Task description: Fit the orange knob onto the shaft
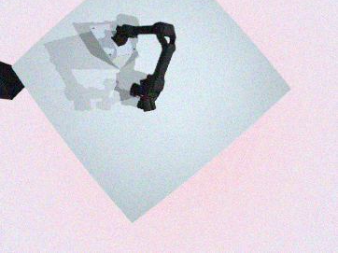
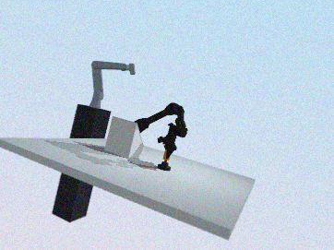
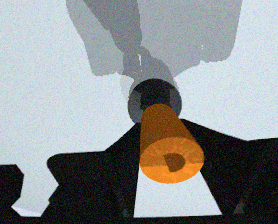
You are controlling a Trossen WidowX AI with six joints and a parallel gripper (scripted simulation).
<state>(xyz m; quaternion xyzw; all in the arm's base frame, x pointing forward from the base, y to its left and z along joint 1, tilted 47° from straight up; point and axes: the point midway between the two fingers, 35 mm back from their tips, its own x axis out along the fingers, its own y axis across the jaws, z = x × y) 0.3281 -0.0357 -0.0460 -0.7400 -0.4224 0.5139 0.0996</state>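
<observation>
Right now the orange knob is 2 cm above my gripper tip. The rest, counted from my gripper tip: dark round pedestal 4 cm below.
</observation>
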